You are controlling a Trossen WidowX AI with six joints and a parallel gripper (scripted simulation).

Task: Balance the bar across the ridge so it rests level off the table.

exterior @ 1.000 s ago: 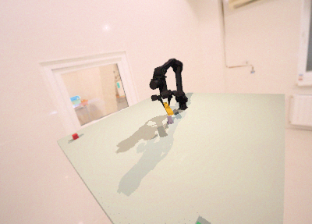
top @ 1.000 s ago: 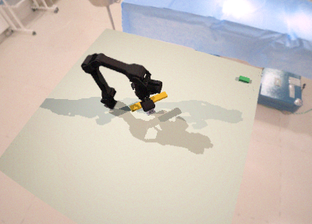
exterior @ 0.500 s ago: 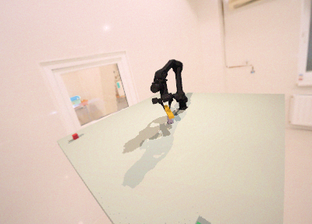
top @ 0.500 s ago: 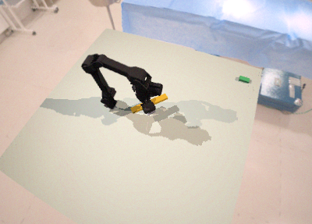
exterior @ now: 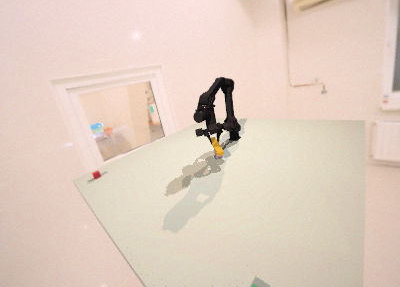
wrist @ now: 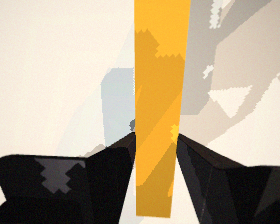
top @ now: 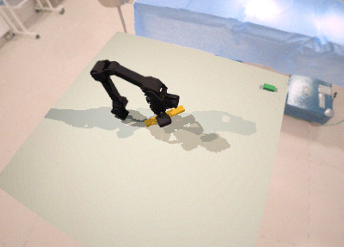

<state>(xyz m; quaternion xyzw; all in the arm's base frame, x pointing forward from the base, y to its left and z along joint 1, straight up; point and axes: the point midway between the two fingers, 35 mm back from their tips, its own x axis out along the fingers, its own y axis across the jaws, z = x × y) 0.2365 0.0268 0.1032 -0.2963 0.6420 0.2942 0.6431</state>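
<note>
Now: gripper tip 20 mm to the right of the bar and 20 mm short of it. From my gripper tip the other things lie so: small red block: 530 mm to the right, 500 mm ahead, 50 mm below; then small green block: 500 mm ahead, 470 mm to the left, 60 mm below.
</note>
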